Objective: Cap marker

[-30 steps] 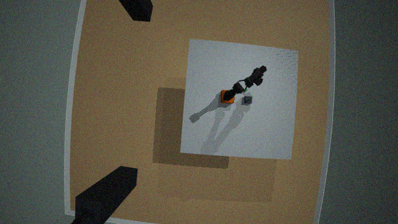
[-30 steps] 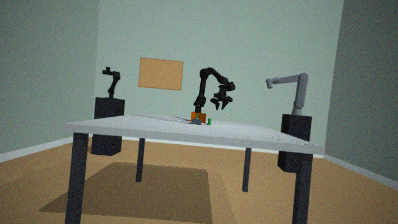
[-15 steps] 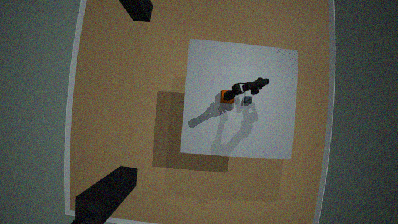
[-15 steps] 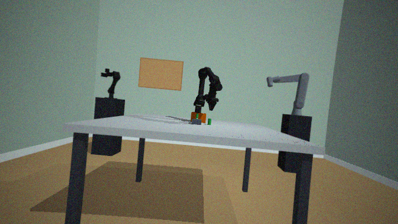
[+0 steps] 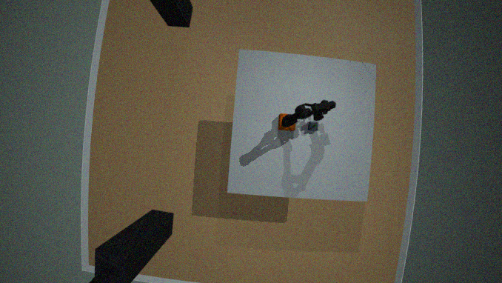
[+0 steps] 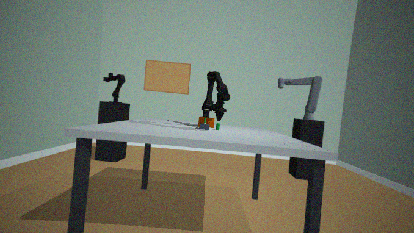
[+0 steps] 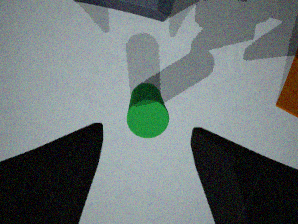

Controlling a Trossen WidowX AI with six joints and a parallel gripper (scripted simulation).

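The green cap lies 4 cm below my gripper tip.
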